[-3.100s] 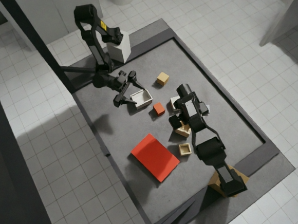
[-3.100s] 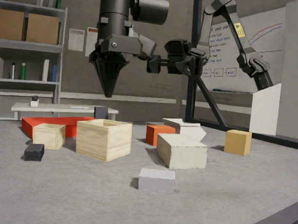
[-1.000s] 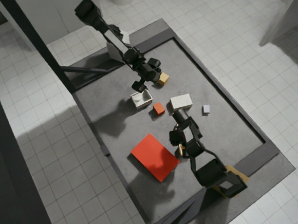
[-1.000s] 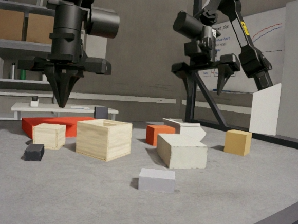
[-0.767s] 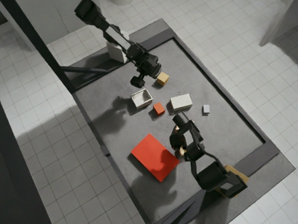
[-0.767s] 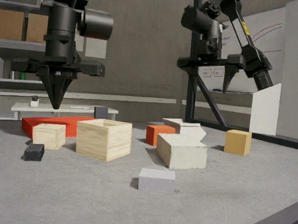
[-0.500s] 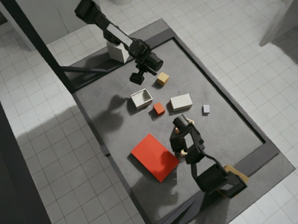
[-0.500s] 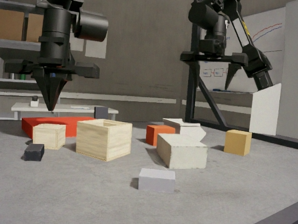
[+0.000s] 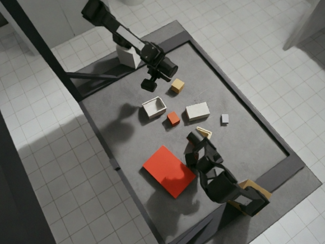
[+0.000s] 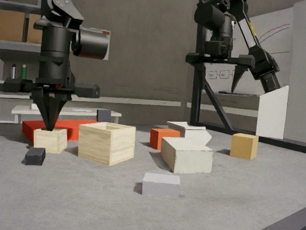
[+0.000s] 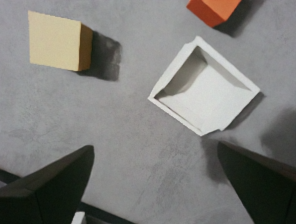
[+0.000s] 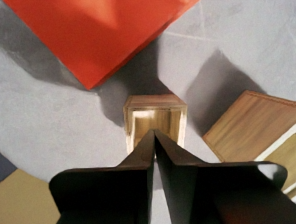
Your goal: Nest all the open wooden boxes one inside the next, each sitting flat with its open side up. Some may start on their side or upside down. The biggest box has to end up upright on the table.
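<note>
My right hand is 6 cm above the small wooden box. Round my right hand: dark block (7 cm ahead, 3 cm to the right, 6 cm below); large wooden box (7 cm ahead, 10 cm to the left, 6 cm below); medium wooden box (7 cm ahead, 10 cm to the left, 5 cm below).
</note>
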